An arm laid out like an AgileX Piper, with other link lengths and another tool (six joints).
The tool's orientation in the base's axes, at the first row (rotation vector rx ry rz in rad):
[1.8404, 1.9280, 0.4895]
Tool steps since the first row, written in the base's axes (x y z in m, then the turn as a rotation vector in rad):
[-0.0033, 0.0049, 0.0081, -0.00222, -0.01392, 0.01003]
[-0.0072, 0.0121, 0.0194, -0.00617, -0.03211, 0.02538]
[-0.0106, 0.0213, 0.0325, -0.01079, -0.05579, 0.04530]
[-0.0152, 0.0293, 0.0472, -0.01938, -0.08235, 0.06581]
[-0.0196, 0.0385, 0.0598, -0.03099, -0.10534, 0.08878]
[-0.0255, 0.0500, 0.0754, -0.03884, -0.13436, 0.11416]
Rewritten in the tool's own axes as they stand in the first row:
[0.0045, 0.0018, -0.0088, -0.01446, 0.00263, -0.00912]
[0.0110, 0.0049, -0.0207, -0.03347, 0.00636, -0.02350]
[0.0195, 0.0095, -0.0340, -0.05823, 0.01163, -0.04189]
[0.0267, 0.0138, -0.0492, -0.08579, 0.01369, -0.06278]
[0.0352, 0.0173, -0.0625, -0.10985, 0.01469, -0.08749]
[0.0458, 0.0212, -0.0793, -0.14020, 0.01981, -0.11201]

